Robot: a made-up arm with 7 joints.
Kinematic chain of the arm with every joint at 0, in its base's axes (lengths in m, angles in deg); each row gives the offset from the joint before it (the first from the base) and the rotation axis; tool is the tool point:
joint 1: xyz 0 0 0.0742 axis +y
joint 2: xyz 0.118 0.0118 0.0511 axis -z
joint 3: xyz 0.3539 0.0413 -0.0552 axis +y
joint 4: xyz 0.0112 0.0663 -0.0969 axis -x
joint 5: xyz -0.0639 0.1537 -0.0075 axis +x
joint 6: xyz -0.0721 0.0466 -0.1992 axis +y
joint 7: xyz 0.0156 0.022 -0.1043 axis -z
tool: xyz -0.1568 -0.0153 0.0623
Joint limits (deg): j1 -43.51..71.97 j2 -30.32..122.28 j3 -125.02..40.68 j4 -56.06..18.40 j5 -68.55..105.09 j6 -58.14..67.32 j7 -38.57..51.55
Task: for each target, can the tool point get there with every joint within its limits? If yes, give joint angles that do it. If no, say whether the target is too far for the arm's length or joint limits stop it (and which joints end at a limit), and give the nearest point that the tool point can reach.
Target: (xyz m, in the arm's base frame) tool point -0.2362 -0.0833 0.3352
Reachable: no: joint limits stop it (at a limit: joint 1, joint 2, joint 4, joint 5, joint 7) | nearest point -0.1309 -0.1808 0.3648 | short by 0.147 m
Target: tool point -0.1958 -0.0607 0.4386
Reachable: no: joint limits stop it (at a limit: joint 1, joint 2, joint 4, joint 5, joint 7) | nearest point -0.1102 -0.1549 0.4091 | short by 0.131 m
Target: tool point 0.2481 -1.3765 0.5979
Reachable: no: too far | nearest point 0.2107 -0.8816 0.4186 | short by 0.528 m
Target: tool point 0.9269 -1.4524 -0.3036
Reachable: no: too far | nearest point 0.5610 -0.7972 -0.1545 | short by 0.765 m
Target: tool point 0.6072 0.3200 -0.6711
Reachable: yes | joints 41.93 8.54 -103.06 10.29 15.76 -10.53 35.18
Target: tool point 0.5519 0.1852 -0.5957
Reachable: yes | joints 38.63 17.04 -103.42 -45.45 -24.34 -23.28 1.50
